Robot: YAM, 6 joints.
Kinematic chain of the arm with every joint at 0, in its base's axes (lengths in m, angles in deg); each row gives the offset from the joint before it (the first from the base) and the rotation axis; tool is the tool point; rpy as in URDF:
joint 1: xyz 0 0 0.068 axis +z
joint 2: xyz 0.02 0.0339 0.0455 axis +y
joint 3: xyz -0.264 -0.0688 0 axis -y
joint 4: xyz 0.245 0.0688 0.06 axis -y
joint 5: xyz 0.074 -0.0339 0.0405 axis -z
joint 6: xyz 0.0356 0 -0.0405 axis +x
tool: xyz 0 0 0 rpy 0 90 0
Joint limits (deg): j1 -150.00..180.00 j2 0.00..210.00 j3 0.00..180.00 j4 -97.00..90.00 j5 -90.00..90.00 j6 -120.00..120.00
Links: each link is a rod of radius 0.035 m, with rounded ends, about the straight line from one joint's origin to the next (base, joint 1, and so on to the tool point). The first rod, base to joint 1, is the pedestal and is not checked.
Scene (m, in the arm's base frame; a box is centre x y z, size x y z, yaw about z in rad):
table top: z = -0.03
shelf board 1: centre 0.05 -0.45 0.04 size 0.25 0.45 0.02 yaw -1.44
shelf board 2: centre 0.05 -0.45 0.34 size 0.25 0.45 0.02 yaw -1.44
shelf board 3: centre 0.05 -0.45 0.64 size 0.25 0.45 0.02 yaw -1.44
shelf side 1: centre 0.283 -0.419 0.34 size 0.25 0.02 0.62 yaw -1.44
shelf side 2: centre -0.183 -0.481 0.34 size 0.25 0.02 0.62 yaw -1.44
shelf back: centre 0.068 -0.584 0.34 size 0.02 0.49 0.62 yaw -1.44
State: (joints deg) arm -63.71 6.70 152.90 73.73 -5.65 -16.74
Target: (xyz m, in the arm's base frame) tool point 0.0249 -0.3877 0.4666
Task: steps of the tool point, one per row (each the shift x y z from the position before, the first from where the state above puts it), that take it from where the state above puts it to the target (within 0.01 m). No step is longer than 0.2 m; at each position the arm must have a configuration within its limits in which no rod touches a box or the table.
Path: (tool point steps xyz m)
1: -0.1450 -0.1180 0.0626
2: -0.0859 -0.1608 0.0590
3: -0.0158 -0.1740 0.0533
4: 0.0505 -0.1568 0.0459
5: 0.1002 -0.1149 0.0370
6: 0.1252 -0.0591 0.0270
7: 0.1234 -0.0027 0.0162
8: 0.0988 0.0427 0.0051
9: 0.0048 -0.0545 0.0117
10: 0.0067 -0.0509 -0.0002
11: 0.0083 -0.0451 -0.0115

